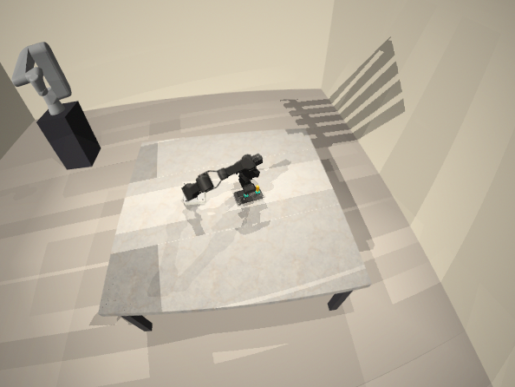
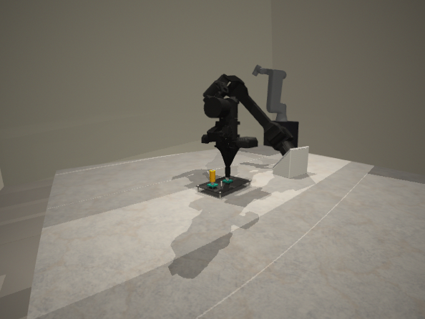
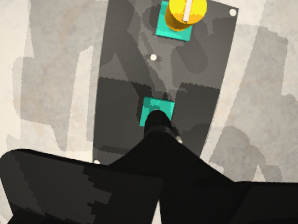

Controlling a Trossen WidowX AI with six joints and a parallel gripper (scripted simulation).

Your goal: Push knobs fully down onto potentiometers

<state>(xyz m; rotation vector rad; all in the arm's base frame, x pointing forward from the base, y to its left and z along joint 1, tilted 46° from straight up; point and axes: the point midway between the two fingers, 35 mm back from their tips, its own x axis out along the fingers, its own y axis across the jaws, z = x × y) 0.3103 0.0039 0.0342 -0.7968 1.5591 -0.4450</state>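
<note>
Now: gripper tip 20 mm above the black knob. Also, from my gripper tip: green potentiometer: 30 mm below; orange knob: 70 mm ahead, 20 mm to the left, 10 mm below.
</note>
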